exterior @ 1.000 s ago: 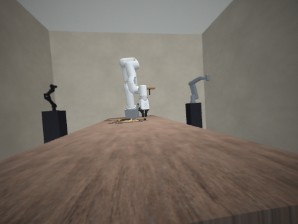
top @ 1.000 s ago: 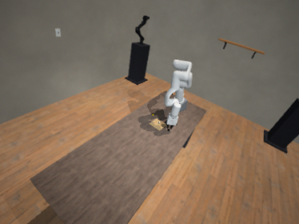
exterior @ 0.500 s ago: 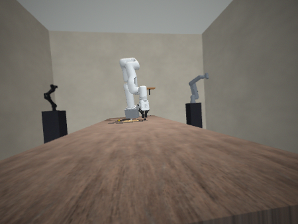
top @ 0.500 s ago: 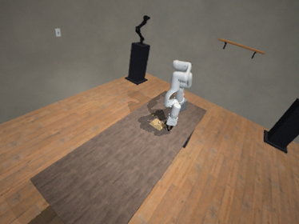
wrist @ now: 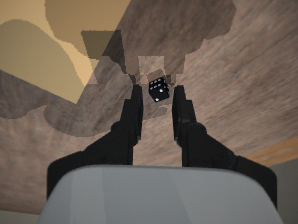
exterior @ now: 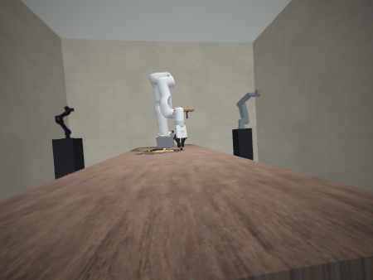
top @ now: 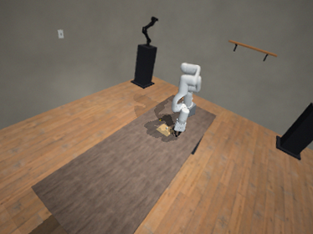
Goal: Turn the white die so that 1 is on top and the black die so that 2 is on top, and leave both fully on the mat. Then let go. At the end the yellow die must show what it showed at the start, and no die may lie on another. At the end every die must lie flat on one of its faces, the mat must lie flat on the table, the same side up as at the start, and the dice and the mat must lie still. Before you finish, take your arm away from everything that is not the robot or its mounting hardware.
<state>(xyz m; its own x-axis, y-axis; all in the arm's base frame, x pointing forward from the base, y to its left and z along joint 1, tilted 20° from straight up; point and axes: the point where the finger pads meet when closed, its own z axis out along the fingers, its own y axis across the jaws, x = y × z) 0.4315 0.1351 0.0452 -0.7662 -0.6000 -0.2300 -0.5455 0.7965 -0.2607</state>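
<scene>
Right now my hand is 3 cm above the black die. Round my hand: tan mat 13 cm to the right, 4 cm below; small yellow die 8 cm behind, 26 cm to the right, 3 cm below; white die 2 cm behind, 13 cm to the right, 3 cm below.
</scene>
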